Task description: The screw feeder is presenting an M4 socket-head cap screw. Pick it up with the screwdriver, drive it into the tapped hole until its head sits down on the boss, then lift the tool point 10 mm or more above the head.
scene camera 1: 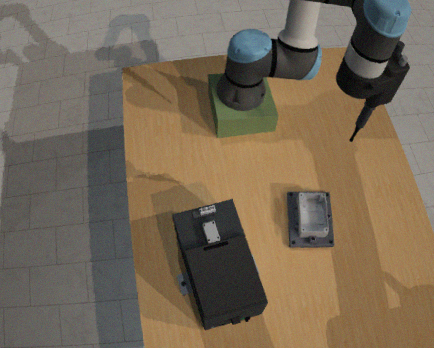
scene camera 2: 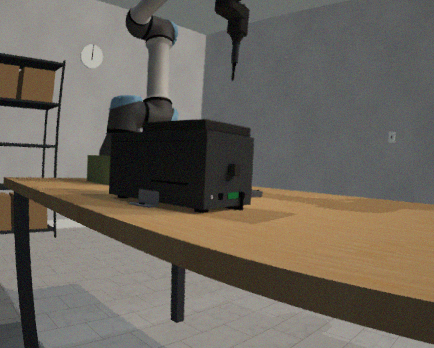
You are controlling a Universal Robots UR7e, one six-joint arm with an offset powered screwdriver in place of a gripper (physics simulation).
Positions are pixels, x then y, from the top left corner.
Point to a dark base plate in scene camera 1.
303, 242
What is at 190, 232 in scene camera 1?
A black screw feeder.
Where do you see a black screw feeder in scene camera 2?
201, 158
